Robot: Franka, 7 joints.
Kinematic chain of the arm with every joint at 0, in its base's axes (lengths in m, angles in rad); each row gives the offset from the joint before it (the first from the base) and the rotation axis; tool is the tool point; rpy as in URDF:
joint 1: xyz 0 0 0.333 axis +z
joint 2: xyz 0 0 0 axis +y
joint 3: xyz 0 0 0.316 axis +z
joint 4: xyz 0.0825 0 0 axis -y
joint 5: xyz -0.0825 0 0.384 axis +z
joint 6: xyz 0 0 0 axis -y
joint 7: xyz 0.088 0 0 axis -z
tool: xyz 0 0 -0.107 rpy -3.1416 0 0
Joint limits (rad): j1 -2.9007..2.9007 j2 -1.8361..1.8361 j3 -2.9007..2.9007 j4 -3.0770..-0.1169 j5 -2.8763..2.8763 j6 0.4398..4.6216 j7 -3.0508..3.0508
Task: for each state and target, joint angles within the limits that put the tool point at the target. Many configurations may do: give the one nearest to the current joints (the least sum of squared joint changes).
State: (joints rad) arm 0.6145 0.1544 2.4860 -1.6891 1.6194 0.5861 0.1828
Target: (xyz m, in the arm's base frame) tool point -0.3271 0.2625 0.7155
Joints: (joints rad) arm 0.2574 0.2036 2.0390 -1.7914 1.6079 0.6562 0.1828
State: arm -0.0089 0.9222 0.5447 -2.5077 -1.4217 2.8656 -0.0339
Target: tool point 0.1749 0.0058 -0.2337
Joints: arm -0.1423 1.5064 -0.0049 -2.0915 -1.3735 2.7014 -0.0339
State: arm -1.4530 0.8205 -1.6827 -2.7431 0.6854 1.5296 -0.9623
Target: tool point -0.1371 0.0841 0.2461
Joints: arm -1.4902 0.9811 -1.8578 -2.9928 0.4593 1.3280 -0.9623
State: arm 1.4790 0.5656 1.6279 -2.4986 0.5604 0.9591 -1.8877
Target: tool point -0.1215 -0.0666 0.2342
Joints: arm 1.5125 0.3211 1.5223 -2.9746 0.3480 1.2396 -1.8877
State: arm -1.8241 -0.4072 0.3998 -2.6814 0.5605 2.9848 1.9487
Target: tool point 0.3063 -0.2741 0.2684
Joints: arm -1.4422 -0.1250 0.7992 -2.7451 0.5085 2.8849 1.9487
